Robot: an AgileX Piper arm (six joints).
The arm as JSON. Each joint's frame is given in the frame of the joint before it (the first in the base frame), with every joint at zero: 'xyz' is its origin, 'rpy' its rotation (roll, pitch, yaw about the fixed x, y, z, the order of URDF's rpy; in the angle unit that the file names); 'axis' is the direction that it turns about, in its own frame. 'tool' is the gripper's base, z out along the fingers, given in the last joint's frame.
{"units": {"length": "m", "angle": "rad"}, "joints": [
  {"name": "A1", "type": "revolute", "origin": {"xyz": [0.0, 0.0, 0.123], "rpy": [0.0, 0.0, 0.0]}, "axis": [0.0, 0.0, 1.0]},
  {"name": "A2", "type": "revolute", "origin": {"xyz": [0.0, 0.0, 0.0], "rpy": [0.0, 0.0, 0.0]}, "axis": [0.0, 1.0, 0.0]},
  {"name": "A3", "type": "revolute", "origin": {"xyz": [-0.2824, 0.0, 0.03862], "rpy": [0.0, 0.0, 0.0]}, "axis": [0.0, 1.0, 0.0]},
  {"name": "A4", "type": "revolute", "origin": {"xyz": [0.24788, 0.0, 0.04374], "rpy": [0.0, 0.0, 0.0]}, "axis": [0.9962, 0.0, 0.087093]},
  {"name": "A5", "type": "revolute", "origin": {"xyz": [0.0, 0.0, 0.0], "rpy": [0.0, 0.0, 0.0]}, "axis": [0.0, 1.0, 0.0]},
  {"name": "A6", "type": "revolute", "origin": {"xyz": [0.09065, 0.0, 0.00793], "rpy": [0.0, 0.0, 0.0]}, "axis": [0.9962, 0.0, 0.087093]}
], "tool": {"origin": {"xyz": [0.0, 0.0, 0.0], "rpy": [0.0, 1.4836, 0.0]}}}
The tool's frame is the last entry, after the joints.
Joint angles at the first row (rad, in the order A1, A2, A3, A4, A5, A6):
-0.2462 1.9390 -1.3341 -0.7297 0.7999 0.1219
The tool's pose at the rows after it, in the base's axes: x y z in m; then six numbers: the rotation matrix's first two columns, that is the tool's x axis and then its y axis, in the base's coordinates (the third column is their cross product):
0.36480, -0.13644, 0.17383, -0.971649, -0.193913, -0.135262, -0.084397, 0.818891, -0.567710
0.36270, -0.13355, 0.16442, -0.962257, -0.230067, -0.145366, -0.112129, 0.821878, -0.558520
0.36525, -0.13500, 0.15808, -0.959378, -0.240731, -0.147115, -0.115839, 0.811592, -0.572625
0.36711, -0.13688, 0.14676, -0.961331, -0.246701, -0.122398, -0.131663, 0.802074, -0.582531
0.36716, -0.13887, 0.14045, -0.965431, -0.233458, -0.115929, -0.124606, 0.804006, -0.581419
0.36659, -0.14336, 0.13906, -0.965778, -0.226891, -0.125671, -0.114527, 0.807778, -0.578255
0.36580, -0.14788, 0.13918, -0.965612, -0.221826, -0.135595, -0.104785, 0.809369, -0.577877
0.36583, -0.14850, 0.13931, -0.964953, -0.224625, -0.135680, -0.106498, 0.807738, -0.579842
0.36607, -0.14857, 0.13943, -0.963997, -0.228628, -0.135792, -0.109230, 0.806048, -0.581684
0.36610, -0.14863, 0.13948, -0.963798, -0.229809, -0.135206, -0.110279, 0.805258, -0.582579
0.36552, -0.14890, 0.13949, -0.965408, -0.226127, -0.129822, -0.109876, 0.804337, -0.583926
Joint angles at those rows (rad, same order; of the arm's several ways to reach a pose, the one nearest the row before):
-0.2480 1.9370 -1.2420 -0.7862 0.7253 0.1391
-0.2480 1.9390 -1.2038 -0.8032 0.6655 0.1457
-0.2480 1.9580 -1.2010 -0.8519 0.6458 0.1860
-0.2480 1.9908 -1.2010 -0.8945 0.6434 0.2162
-0.2518 2.0080 -1.2010 -0.9071 0.6434 0.2387
-0.2653 2.0117 -1.2010 -0.9094 0.6286 0.2425
-0.2785 2.0117 -1.2010 -0.9138 0.6159 0.2452
-0.2800 2.0117 -1.2010 -0.9180 0.6138 0.2452
-0.2799 2.0117 -1.2010 -0.9220 0.6118 0.2452
-0.2799 2.0117 -1.2011 -0.9236 0.6118 0.2452
-0.2800 2.0117 -1.2010 -0.9236 0.6187 0.2452

